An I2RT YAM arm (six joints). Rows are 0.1 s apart.
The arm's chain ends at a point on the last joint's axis. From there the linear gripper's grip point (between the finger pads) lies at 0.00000 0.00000 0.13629 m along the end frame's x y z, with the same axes.
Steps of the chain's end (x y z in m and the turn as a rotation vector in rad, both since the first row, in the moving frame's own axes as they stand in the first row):
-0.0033 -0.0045 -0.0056 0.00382 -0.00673 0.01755
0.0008 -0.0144 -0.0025 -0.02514 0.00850 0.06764
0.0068 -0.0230 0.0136 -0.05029 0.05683 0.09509
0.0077 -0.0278 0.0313 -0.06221 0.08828 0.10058
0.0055 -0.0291 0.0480 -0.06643 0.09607 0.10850
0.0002 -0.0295 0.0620 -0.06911 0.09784 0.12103
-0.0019 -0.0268 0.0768 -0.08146 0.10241 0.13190
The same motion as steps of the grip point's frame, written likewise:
-0.0042 -0.0050 -0.0056 0.00382 -0.00673 0.01755
0.0018 -0.0109 -0.0025 -0.02514 0.00850 0.06764
0.0142 -0.0158 0.0132 -0.05029 0.05683 0.09509
0.0193 -0.0187 0.0305 -0.06221 0.08828 0.10058
0.0180 -0.0194 0.0471 -0.06643 0.09607 0.10850
0.0129 -0.0193 0.0610 -0.06911 0.09784 0.12103
0.0112 -0.0148 0.0756 -0.08146 0.10241 0.13190

